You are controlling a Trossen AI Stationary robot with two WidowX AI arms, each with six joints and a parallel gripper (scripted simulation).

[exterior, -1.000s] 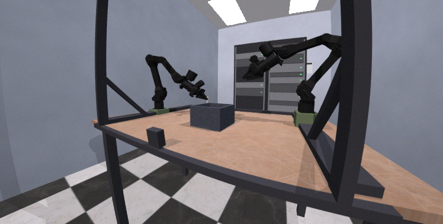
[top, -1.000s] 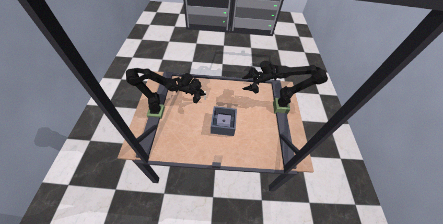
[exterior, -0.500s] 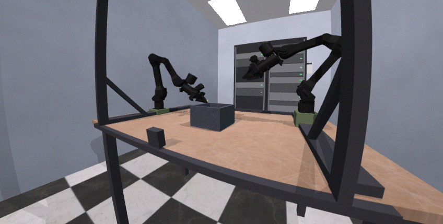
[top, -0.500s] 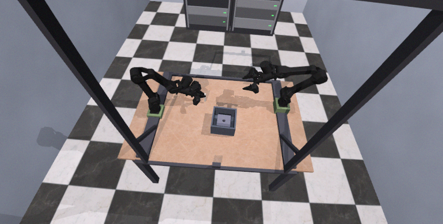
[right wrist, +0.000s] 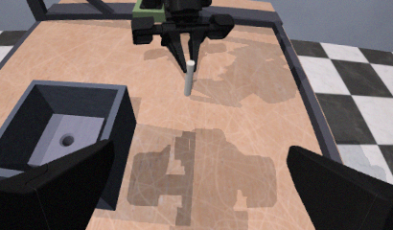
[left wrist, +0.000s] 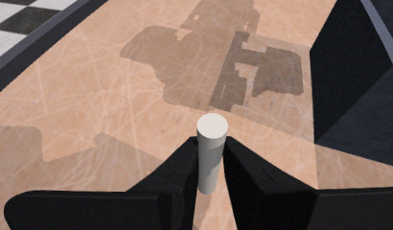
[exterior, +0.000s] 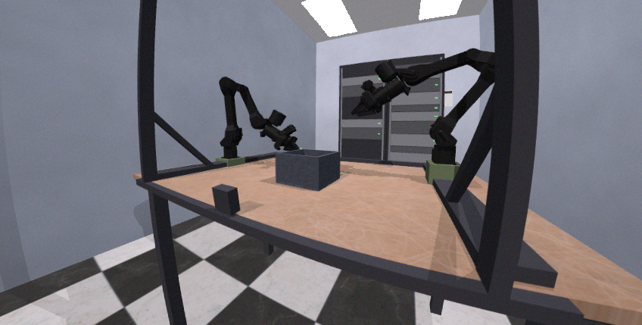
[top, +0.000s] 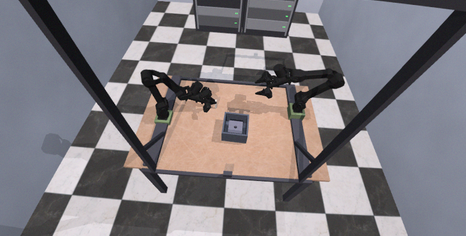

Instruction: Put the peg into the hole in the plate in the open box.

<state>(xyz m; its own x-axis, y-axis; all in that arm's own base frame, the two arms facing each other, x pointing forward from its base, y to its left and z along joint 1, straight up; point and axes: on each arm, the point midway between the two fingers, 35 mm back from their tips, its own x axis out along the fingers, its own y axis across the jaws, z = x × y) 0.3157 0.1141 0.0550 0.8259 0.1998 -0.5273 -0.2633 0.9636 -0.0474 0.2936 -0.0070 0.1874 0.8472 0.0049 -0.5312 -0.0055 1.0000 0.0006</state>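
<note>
The box is 19 cm behind my left hand, 15 cm to the right of it and 6 cm below it. Also, from my left hand: white peg: 3 cm to the right, 4 cm below.
</note>
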